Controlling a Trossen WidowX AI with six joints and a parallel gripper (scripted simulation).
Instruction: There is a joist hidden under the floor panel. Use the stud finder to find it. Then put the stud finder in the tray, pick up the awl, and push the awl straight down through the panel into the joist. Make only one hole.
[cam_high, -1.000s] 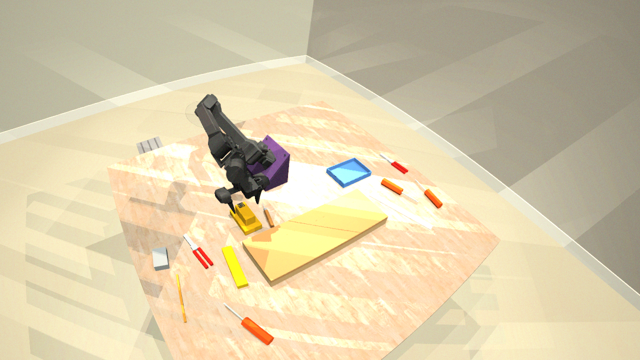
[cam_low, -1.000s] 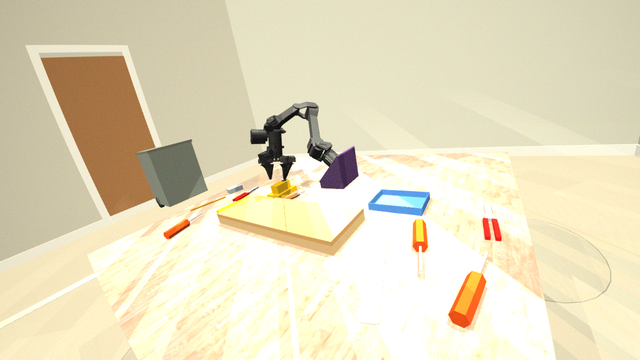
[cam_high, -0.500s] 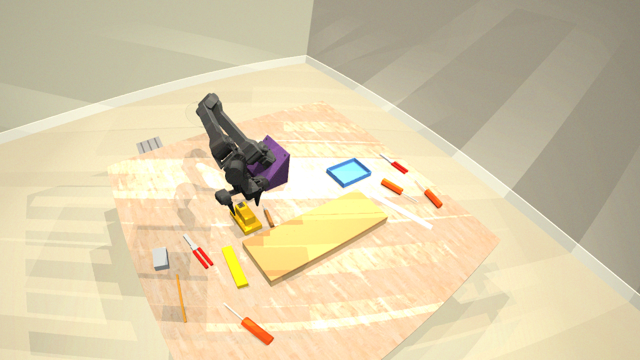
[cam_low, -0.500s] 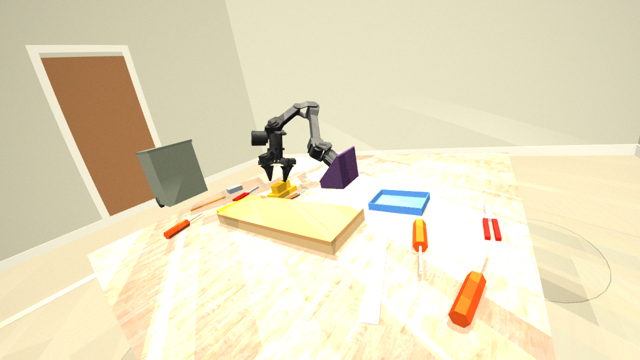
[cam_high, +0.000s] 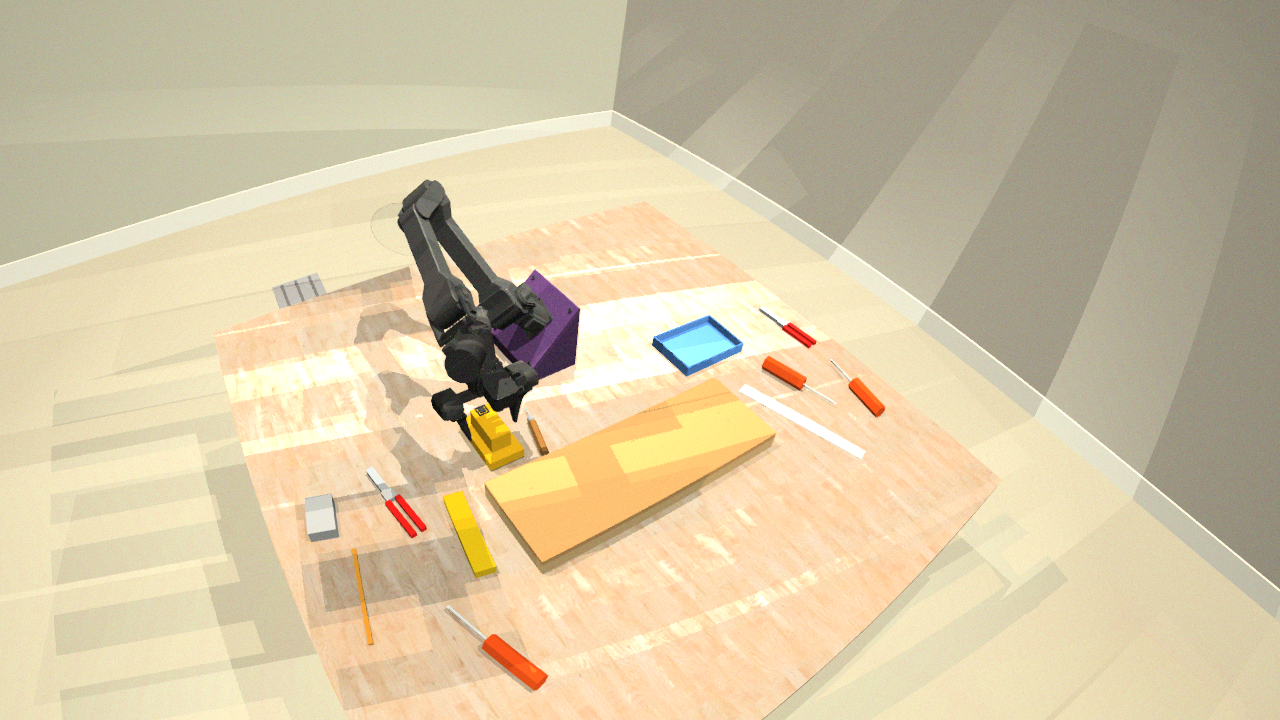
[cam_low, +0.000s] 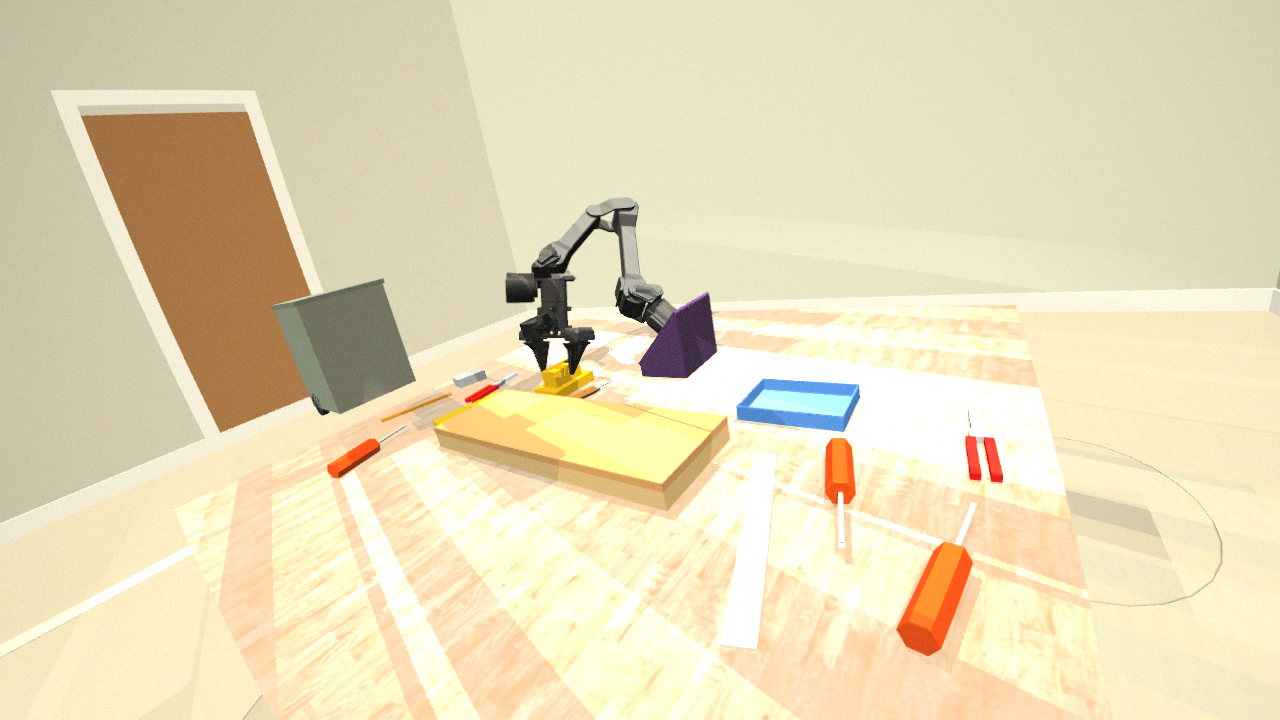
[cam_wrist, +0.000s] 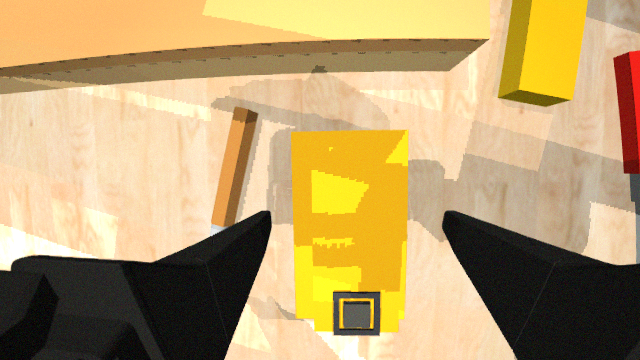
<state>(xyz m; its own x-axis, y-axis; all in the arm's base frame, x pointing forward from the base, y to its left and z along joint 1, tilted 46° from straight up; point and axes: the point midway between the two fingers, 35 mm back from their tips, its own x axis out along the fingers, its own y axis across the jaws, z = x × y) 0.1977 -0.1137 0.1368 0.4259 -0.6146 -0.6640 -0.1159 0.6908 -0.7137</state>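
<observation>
My gripper tip is 3 cm past the yellow stud finder. From my gripper tip the other things lie so: yellow level 16 cm ahead, 12 cm to the right, 3 cm below; grey block 35 cm to the right, 5 cm ahead, 3 cm below; awl 9 cm to the left, 4 cm below, 2 cm behind.
</observation>
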